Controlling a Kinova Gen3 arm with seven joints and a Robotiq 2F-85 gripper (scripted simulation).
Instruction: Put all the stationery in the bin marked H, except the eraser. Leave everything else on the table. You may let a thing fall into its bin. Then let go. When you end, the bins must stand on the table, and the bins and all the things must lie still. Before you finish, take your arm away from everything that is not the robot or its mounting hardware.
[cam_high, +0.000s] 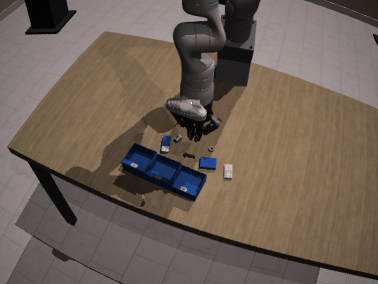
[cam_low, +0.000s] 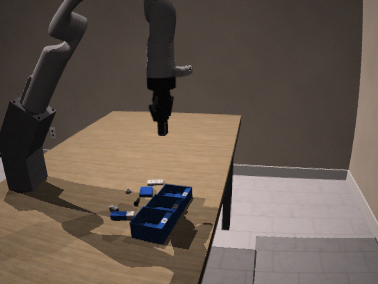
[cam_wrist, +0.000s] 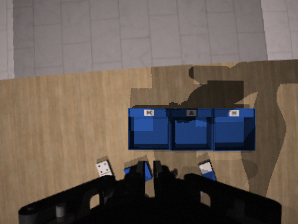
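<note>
The flat blue pad lies 7 cm behind my hand, 4 cm to the left of it and 21 cm below it. Also, from my hand: blue three-part bin (9 cm to the right, 20 cm below); then black bolt (8 cm behind, 3 cm to the right, 21 cm below); then white domino (4 cm behind, 11 cm to the left, 21 cm below).
</note>
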